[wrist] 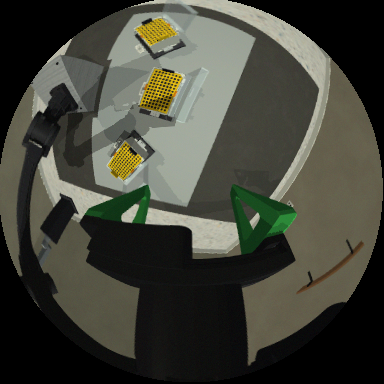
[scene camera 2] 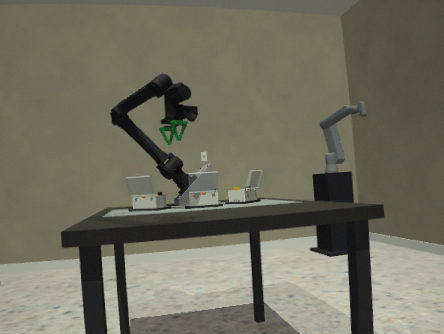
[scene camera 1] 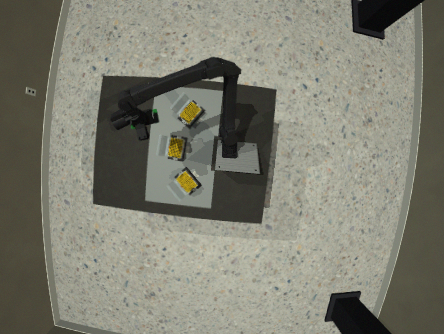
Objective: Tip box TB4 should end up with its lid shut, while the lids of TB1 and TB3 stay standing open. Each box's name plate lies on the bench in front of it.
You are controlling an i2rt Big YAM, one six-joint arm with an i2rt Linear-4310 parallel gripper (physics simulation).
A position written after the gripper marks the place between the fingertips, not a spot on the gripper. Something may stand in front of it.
In view: the gripper (wrist: pixel 189 188), a light grey mat (scene camera 1: pixel 161 171), a tip box (scene camera 2: pixel 198 200) and a tip box (wrist: pixel 135 141).
The light grey mat also shows in the wrist view (wrist: pixel 181 149) and in scene camera 2 (scene camera 2: pixel 264 202).
